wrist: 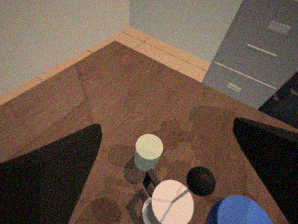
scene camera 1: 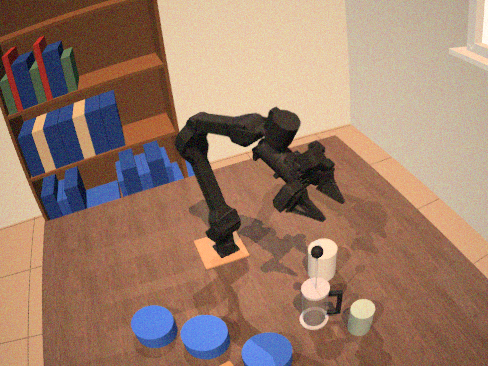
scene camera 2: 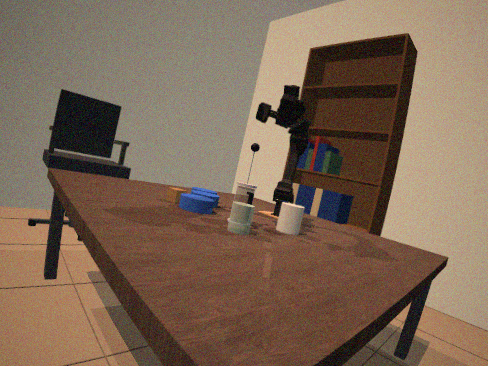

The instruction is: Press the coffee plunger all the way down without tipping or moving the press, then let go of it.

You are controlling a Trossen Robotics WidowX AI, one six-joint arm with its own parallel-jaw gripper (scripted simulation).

My gripper (scene camera 1: pixel 334 211) is open, holding nothing. Also in view: a glass coffee press (scene camera 1: pixel 315 291), a white cylinder (scene camera 1: pixel 326 263) and a pale green cup (scene camera 1: pixel 362 311).
My gripper also shows in the wrist view (wrist: pixel 165 127) and in scene camera 2 (scene camera 2: pixel 275 126).
